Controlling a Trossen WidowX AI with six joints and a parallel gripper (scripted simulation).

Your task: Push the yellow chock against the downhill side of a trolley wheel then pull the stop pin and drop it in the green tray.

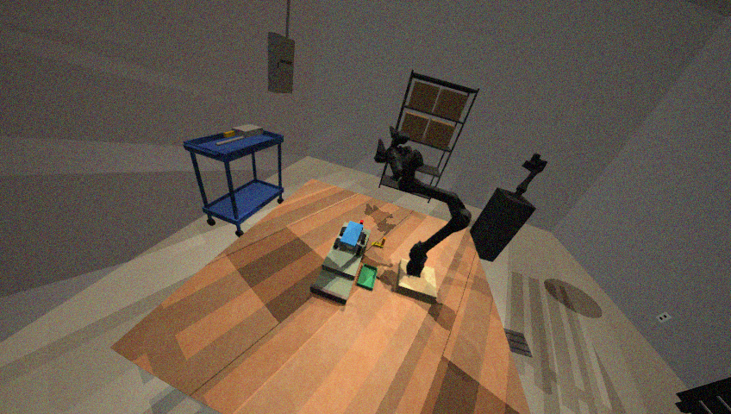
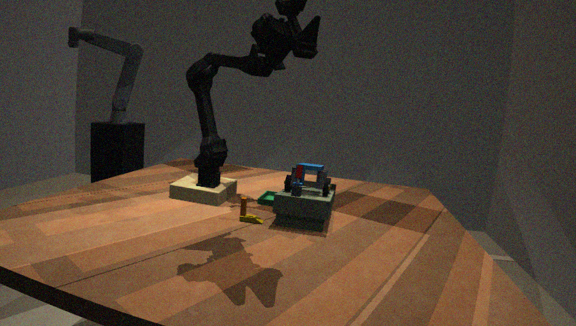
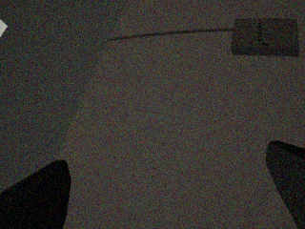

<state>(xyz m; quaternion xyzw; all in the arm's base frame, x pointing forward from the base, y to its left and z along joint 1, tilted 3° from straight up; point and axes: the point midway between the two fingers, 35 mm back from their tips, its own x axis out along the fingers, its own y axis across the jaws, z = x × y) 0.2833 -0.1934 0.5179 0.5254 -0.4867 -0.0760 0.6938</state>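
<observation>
Right now my gripper tip is 120 mm past the yellow chock, 80 mm to the right of it and 550 mm above it. Round my gripper tip: ramp 20 mm ahead, 210 mm to the left, 530 mm below; red-headed stop pin 110 mm to the left, 440 mm below; blue trolley 20 mm ahead, 210 mm to the left, 460 mm below.
</observation>
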